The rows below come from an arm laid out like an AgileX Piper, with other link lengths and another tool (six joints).
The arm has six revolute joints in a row. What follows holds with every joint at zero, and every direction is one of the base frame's.
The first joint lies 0.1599 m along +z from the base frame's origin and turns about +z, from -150 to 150 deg.
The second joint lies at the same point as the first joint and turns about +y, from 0 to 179.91 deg.
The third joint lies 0.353 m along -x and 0.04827 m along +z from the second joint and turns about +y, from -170 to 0 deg.
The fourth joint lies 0.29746 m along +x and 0.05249 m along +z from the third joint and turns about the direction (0.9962, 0, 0.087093), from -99.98 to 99.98 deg.
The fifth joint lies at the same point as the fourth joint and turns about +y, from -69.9 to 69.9 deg.
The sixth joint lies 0.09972 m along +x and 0.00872 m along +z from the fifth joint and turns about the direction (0.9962, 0, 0.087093), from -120 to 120 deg.
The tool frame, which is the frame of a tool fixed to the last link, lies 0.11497 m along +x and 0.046 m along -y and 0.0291 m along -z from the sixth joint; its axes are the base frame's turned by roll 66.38, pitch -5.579 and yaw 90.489 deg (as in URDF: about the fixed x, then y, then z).
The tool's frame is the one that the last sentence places.
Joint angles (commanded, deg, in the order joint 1, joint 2, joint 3, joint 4, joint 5, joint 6), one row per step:
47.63, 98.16, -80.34, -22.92, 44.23, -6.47
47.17, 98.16, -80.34, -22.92, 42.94, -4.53
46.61, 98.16, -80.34, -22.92, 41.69, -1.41
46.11, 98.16, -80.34, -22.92, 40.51, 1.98
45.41, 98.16, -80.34, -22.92, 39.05, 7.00
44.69, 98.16, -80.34, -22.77, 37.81, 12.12
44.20, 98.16, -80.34, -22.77, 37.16, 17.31
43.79, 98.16, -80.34, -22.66, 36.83, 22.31
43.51, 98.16, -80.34, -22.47, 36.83, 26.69
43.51, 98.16, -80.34, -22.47, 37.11, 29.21
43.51, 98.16, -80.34, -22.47, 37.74, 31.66
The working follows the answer.
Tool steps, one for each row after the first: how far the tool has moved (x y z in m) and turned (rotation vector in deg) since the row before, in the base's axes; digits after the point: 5 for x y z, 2 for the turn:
0.00297, -0.00005, 0.00049, 2.08, -0.27, -1.48
0.00250, -0.00119, -0.00033, 2.76, 0.06, -2.48
0.00185, -0.00085, -0.00061, 2.89, 0.20, -2.62
0.00200, -0.00145, -0.00131, 4.11, 0.50, -3.89
0.00130, -0.00157, -0.00191, 4.16, 0.81, -4.03
-0.00064, -0.00134, -0.00251, 3.72, 1.10, -4.00
-0.00169, -0.00106, -0.00293, 3.47, 1.32, -3.90
-0.00258, -0.00066, -0.00300, 2.91, 1.39, -3.46
-0.00257, -0.00006, -0.00191, 1.40, 0.89, -1.92
-0.00317, -0.00104, -0.00230, 1.11, 1.07, -2.01

Tool pose at each row, in the base's axes (x y z in m, rotation vector in deg; rounded; the steps above come from the unrounded poses):
0.41492, 0.28700, 0.29744, 29.87, 132.36, 51.67
0.41789, 0.28696, 0.29793, 32.23, 130.71, 53.46
0.42040, 0.28577, 0.29760, 36.15, 128.56, 55.51
0.42224, 0.28492, 0.29699, 40.31, 126.30, 57.58
0.42424, 0.28347, 0.29568, 46.47, 122.96, 60.32
0.42554, 0.28191, 0.29376, 52.92, 119.49, 62.86
0.42490, 0.28056, 0.29125, 59.25, 116.17, 64.71
0.42321, 0.27950, 0.28832, 65.46, 112.95, 66.16
0.42063, 0.27884, 0.28532, 70.99, 110.11, 67.08
0.41806, 0.27878, 0.28341, 74.02, 108.63, 67.27
0.41489, 0.27774, 0.28111, 77.08, 107.26, 66.98

